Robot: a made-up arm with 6 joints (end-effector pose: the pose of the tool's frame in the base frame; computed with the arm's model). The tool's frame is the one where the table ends. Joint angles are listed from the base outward.
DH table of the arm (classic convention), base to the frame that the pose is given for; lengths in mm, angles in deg. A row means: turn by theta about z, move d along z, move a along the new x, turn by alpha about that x. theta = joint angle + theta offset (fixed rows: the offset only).
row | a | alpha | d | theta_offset
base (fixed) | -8 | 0 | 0 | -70.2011
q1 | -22.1 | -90 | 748.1 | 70.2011
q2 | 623.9 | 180 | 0 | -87.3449
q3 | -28.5 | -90 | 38.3 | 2.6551
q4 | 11.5 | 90 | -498.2 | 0
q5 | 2.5 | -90 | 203.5 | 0
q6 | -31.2 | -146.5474 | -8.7 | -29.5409
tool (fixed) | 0 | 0 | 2.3 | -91.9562
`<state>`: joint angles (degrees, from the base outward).
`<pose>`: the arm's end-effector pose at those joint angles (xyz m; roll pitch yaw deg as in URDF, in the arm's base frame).
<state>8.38 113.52 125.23 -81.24 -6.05 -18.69</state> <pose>1.0706 0.1062 0.3732 -45.47 -34.15 -129.24</pose>
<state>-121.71 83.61 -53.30 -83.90 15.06 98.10</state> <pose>-0.0866 0.0001 0.6286 -140.33 -5.47 -52.83</pose>
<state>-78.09 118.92 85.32 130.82 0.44 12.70</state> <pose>0.2792 -0.9592 0.2462 -158.66 18.36 125.07</pose>
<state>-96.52 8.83 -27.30 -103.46 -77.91 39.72</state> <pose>-0.0276 -0.3405 0.8955 -39.56 -45.90 -173.03</pose>
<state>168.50 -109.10 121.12 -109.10 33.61 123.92</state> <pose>1.1116 -0.2388 0.3478 -138.58 8.58 -111.95</pose>
